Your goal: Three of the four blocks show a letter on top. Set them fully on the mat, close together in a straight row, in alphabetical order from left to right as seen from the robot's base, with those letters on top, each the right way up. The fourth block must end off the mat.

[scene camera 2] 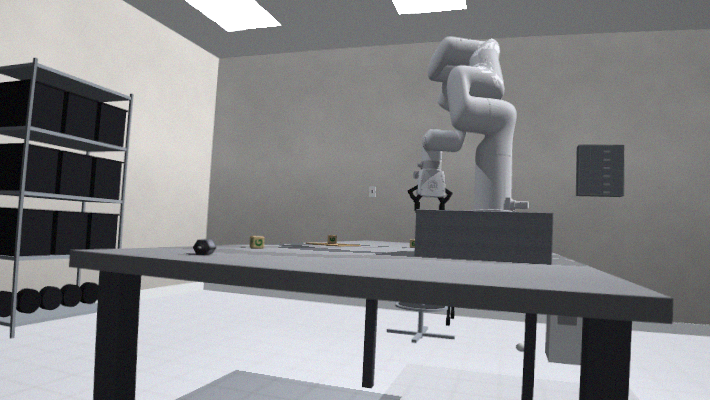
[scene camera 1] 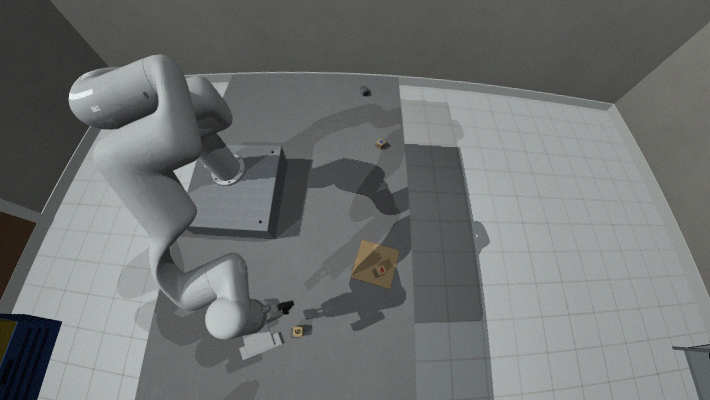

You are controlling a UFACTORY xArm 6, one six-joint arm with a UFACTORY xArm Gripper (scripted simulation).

Path:
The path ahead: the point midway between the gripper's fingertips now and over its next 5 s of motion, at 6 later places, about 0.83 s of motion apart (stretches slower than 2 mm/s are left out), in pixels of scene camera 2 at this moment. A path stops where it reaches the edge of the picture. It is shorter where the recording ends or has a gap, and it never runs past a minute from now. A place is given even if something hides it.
The gripper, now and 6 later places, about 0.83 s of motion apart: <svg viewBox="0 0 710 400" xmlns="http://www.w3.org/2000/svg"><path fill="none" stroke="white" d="M429 213L467 215L440 214L384 211L331 206L286 198L261 191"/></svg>

